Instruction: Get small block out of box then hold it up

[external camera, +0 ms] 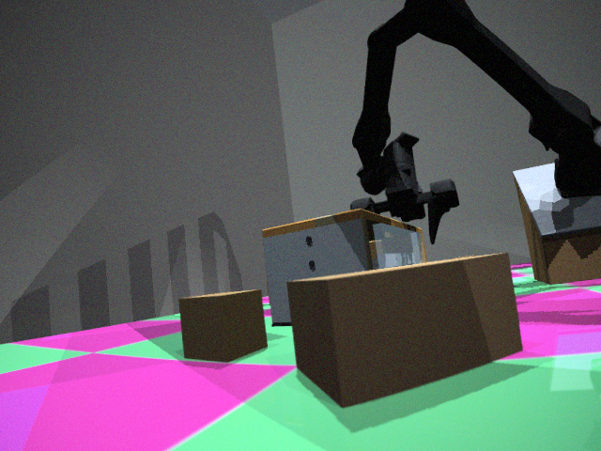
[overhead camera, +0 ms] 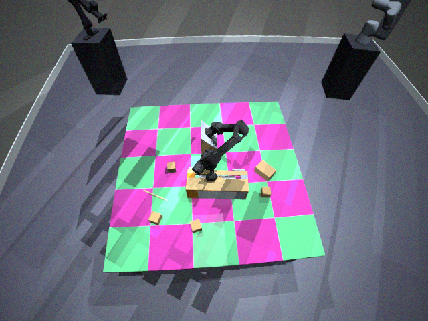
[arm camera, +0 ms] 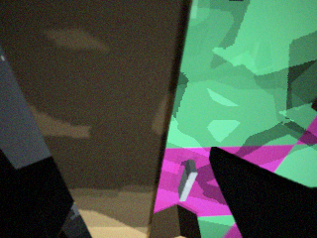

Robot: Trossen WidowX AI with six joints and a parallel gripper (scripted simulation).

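The clear-fronted box lies 30 mm ahead of my gripper tip, 10 mm to the left of it and 20 mm below it. Round my gripper tip: larger tan block: 80 mm behind, 340 mm to the left, 60 mm below; thin stick: 160 mm ahead, 380 mm to the right, 80 mm below.
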